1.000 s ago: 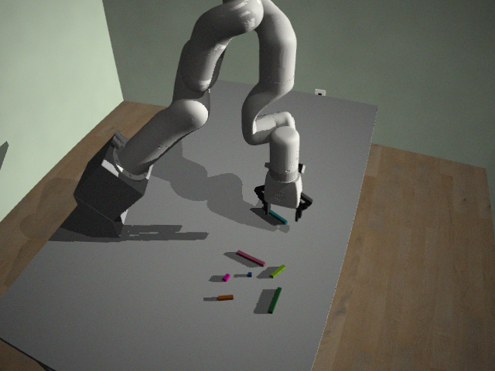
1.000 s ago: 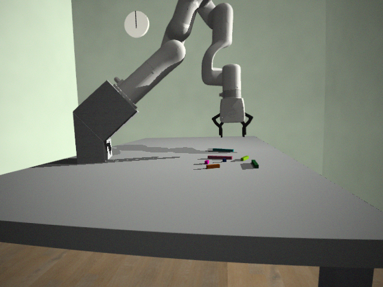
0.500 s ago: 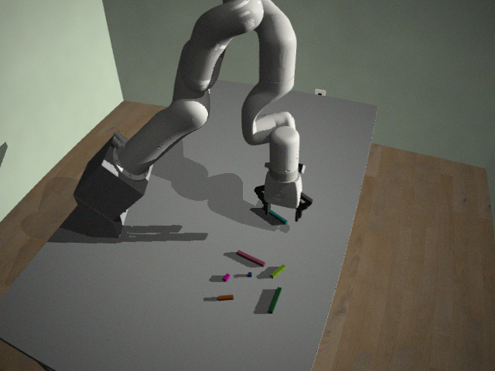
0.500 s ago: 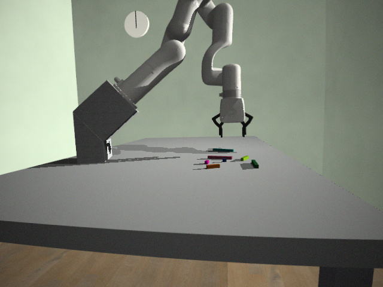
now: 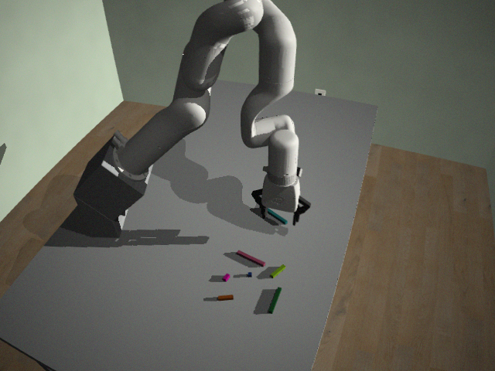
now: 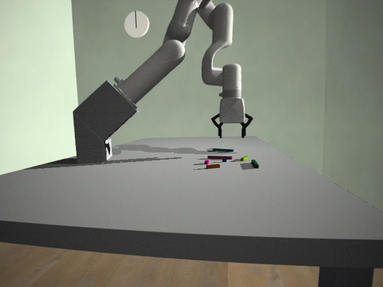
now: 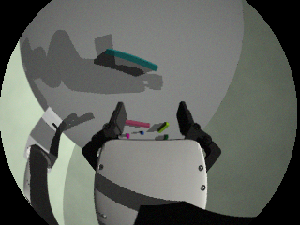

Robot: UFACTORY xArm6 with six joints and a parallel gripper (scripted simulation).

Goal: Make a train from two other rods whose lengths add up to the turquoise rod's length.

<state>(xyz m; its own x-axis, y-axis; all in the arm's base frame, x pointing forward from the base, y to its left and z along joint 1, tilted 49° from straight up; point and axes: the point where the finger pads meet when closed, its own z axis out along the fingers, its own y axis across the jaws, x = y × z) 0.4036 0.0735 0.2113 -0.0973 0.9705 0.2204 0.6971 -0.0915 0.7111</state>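
Now: hand 1 cm past the blue rod, 18 cm to the left of it and 7 cm above it. The rest, counted from my hand: pink rod 3 cm behind, 13 cm to the right, 7 cm below; lime rod 6 cm ahead, 13 cm to the right, 7 cm below; turquoise rod 4 cm behind, 6 cm to the left, 7 cm below.
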